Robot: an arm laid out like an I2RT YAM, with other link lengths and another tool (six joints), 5 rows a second.
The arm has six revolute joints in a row. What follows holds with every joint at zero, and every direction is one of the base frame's. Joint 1 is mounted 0.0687 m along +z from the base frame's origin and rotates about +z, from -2.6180 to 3.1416 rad. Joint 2 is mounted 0.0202 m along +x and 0.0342 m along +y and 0.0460 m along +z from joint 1 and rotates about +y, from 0.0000 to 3.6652 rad. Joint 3 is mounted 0.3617 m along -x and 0.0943 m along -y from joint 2 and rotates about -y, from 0.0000 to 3.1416 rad. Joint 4 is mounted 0.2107 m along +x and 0.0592 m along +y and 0.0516 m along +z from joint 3 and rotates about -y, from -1.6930 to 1.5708 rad. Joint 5 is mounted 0.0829 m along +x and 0.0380 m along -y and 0.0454 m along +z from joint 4 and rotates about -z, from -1.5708 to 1.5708 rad. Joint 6 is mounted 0.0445 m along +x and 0.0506 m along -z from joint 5 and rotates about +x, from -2.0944 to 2.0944 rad. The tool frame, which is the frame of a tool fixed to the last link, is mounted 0.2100 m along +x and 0.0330 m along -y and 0.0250 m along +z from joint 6; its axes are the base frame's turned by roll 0.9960, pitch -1.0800 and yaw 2.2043 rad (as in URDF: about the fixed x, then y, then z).
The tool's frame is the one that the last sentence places.
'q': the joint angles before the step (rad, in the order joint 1, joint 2, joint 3, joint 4, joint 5, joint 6). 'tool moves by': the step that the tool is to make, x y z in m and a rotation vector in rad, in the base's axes. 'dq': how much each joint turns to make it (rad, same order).
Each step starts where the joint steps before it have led.
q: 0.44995, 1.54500, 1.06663, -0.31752, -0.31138, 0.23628
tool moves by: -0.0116, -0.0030, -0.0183, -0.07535, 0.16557, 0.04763
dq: -0.02202, 0.09544, 0.20374, -0.30865, -0.04510, -0.05601
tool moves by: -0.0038, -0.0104, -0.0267, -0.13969, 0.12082, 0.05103
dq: 0.00549, 0.12310, 0.17791, -0.24916, 0.04698, -0.07990
